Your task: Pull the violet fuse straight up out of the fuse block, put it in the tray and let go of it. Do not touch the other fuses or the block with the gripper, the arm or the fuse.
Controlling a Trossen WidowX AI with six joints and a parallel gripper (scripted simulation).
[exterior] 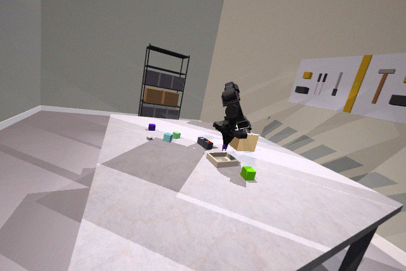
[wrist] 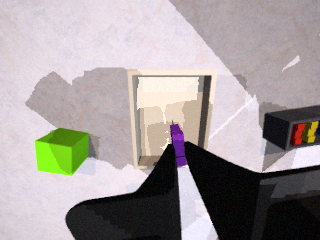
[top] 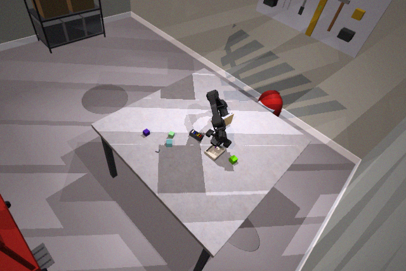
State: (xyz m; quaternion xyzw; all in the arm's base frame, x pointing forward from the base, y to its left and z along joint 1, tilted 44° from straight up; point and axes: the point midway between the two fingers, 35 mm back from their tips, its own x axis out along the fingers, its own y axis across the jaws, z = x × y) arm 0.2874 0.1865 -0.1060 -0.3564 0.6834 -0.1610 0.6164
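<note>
The violet fuse is 10 mm below my gripper tip. From my gripper tip the other things lie so: red fuse 170 mm to the right, 70 mm below, 10 mm ahead; then shallow beige tray 90 mm below; then yellow fuse 180 mm to the right, 70 mm below, 20 mm ahead.
</note>
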